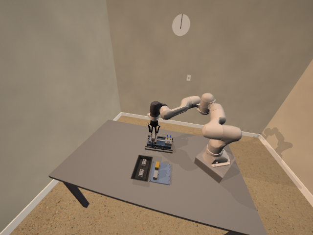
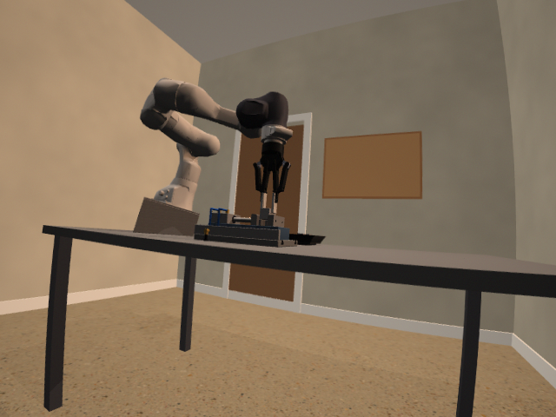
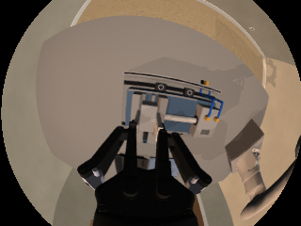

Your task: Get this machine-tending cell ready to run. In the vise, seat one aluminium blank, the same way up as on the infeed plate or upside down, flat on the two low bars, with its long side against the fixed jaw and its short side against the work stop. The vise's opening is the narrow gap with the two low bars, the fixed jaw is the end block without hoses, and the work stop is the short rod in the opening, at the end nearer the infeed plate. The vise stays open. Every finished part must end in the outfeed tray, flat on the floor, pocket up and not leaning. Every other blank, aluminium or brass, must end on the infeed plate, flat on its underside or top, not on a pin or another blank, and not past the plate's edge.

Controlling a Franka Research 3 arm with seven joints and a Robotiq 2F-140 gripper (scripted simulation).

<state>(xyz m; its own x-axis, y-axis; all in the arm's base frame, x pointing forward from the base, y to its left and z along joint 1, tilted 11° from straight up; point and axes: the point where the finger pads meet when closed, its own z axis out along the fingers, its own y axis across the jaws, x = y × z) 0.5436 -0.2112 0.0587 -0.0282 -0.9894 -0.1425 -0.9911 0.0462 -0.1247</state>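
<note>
The vise lies 10 cm below my hand, 7 cm behind it and 1 cm to the left of it. From my hand the other things lie so: brass blank (28 cm to the left, 11 cm below, 7 cm behind).
</note>
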